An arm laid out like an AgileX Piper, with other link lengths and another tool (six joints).
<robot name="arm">
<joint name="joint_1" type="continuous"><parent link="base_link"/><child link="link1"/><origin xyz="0 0 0.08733" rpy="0 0 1.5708"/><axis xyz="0 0 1"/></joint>
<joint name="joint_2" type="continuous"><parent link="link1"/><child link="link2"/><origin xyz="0 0 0" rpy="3.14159 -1.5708 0"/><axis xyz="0 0 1"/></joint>
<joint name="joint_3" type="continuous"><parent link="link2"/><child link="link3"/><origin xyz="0.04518 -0.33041 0" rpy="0 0 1.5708"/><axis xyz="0 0 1"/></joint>
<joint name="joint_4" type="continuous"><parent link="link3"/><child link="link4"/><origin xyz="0.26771 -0.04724 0" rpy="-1.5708 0 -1.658"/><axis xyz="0 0 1"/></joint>
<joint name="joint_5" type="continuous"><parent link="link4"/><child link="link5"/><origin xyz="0 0 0" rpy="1.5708 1.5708 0"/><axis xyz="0 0 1"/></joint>
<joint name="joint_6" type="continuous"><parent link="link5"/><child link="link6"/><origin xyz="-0.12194 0 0" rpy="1.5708 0 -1.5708"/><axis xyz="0 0 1"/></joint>
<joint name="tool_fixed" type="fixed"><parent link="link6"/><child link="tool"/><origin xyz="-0.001 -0.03 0.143" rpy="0.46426 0 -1.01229"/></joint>
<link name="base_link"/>
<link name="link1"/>
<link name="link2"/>
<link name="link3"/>
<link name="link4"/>
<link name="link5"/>
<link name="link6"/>
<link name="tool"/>
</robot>
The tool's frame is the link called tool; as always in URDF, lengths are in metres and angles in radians. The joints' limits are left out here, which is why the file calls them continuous.
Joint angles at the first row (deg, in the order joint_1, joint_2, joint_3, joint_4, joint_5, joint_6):
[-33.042, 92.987, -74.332, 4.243, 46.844, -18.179]
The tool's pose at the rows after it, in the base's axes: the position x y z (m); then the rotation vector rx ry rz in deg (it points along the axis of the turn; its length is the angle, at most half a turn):
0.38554 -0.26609 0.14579 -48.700 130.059 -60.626
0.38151 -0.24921 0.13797 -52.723 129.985 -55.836
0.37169 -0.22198 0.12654 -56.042 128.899 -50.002
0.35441 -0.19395 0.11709 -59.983 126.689 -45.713
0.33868 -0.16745 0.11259 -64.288 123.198 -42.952
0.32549 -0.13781 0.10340 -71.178 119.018 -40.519
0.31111 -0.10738 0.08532 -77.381 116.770 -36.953
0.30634 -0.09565 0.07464 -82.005 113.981 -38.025
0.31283 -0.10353 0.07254 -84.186 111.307 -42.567
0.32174 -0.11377 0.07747 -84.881 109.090 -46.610
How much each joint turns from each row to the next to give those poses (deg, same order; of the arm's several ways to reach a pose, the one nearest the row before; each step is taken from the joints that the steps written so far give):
[-0.001, -0.001, 0.001, 0.265, 0.761, -2.674]
[0.001, -0.247, 0.568, 3.007, 2.857, -4.463]
[0.000, -1.878, 3.654, 4.497, 1.448, -5.382]
[0.001, -3.464, 5.548, 3.578, 0.436, -5.816]
[0.373, -3.907, 5.220, 2.804, 0.126, -5.755]
[2.373, -3.223, 4.962, 0.691, -0.321, -4.679]
[3.658, -1.776, 4.744, -0.494, -0.566, -1.651]
[3.225, -1.225, 3.469, -1.992, -3.213, -0.210]
[1.263, -0.186, 1.560, -2.507, -4.624, 0.100]
[0.199, 0.000, 0.074, -1.681, -3.091, -0.076]

